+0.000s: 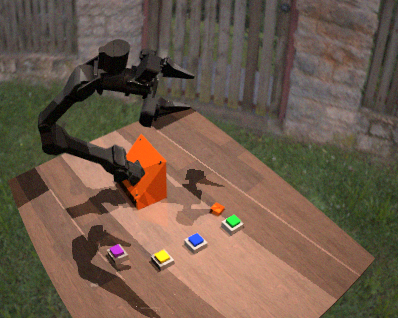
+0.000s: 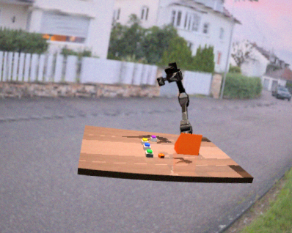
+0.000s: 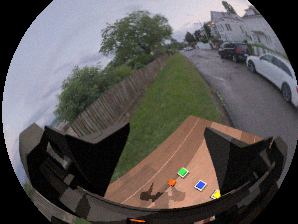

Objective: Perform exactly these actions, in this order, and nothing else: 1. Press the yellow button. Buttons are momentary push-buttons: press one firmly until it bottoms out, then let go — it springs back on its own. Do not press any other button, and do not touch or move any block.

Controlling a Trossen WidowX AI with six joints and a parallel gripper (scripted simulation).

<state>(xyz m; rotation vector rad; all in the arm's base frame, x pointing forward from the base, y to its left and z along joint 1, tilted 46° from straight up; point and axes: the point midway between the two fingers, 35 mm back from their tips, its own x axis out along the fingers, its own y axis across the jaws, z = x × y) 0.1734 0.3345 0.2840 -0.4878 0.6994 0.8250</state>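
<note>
The yellow button is 460 mm below my gripper tip, 120 mm to the right of it and 70 mm ahead of it. From my gripper tip the other things lie so: small orange block (480 mm below, 130 mm to the left, 50 mm behind); green button (460 mm below, 140 mm to the left, 40 mm ahead); blue button (460 mm below, 50 mm ahead).
</note>
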